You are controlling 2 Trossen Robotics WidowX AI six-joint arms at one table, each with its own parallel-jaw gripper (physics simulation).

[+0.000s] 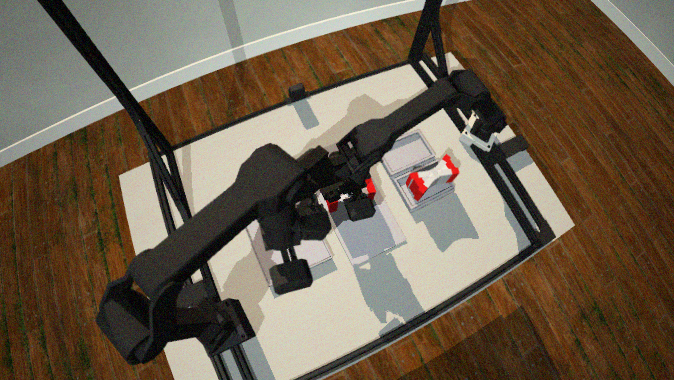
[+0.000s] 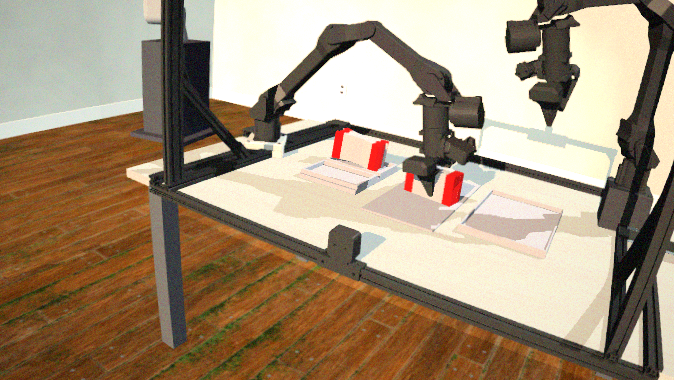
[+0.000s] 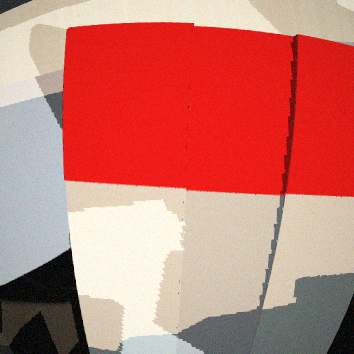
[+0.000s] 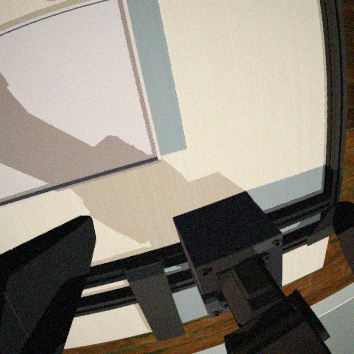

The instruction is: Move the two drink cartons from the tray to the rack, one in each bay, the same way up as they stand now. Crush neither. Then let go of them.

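Places are measured from the left arm's base along level axes (x left, y back, z up), in centimetres.
Pixels of known places: left gripper, between the fingertips: (image 1: 345,199) (image 2: 435,192); right gripper, between the fingertips: (image 1: 282,260) (image 2: 555,118) (image 4: 218,222); left arm's base, origin of its link: (image 1: 481,130) (image 2: 266,138); right arm's base, origin of its link: (image 1: 218,327) (image 2: 630,187) (image 4: 243,280).
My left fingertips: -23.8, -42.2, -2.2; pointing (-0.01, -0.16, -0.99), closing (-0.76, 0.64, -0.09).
Observation:
For each thing: its top centre in the pictures, then the offset to it from my left fingertips, as dx, dy, dz. "spot": a spot on its surface instead.
- drink carton, centre of its top: (image 2: 435,167) (image 1: 350,189) +0.5, +0.8, +5.9
- second carton, centre of its top: (image 2: 361,134) (image 1: 436,171) +16.9, +17.2, +7.4
- low grey rack, centre of its top: (image 2: 351,166) (image 1: 415,166) +11.4, +19.1, +0.6
- second flat grey panel, centre of its top: (image 4: 17,117) (image 2: 515,216) (image 1: 280,227) -9.9, -15.9, +0.2
- small black block, a spot on its surface: (image 2: 344,241) (image 1: 293,87) spot: -32.3, +20.9, +2.8
One drink carton (image 1: 371,187) (image 2: 452,188) (image 3: 175,105), white with red ends, stands on edge at the far end of the flat grey tray (image 1: 373,234) (image 2: 403,207). My left gripper (image 1: 347,197) (image 2: 429,185) is down over the carton's middle, its fingers half closed against the two broad faces. The carton rests on the tray. The second carton (image 1: 431,177) (image 2: 358,148) stands in one bay of the low grey rack (image 1: 388,166) (image 2: 335,177); the other bay is empty. My right gripper (image 1: 292,260) is open and empty, hovering over another flat panel.
A second flat grey panel (image 1: 313,252) (image 2: 505,215) (image 4: 70,88) lies beside the tray, under the right arm. Both arms cross over the table's middle. Black frame rails edge the table, with a small black block (image 1: 297,90) (image 2: 344,241) on one rail.

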